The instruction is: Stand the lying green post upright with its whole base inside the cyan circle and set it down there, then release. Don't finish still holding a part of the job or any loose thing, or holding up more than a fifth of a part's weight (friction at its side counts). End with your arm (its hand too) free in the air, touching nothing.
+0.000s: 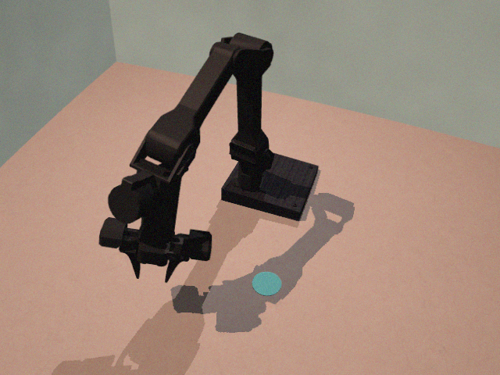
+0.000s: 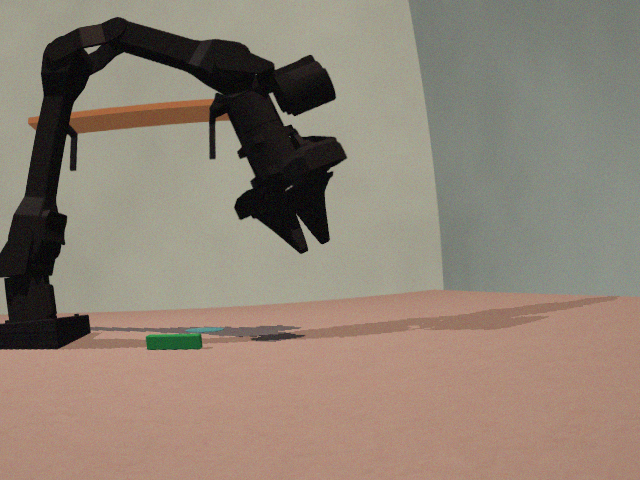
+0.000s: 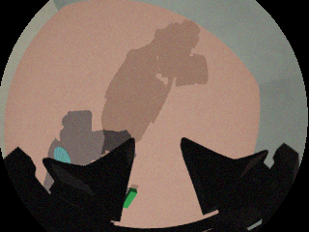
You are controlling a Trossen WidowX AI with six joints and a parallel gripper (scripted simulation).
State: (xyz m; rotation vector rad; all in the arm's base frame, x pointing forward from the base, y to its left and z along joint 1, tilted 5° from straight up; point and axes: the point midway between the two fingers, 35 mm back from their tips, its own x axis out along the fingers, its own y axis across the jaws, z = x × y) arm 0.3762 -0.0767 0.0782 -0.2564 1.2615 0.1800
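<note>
Now: hand 16 cm past the green post, 13 cm above it and 1 cm to the left of it. The rest, counted from my hand: cyan circle (18 cm to the left, 14 cm below, 12 cm behind).
</note>
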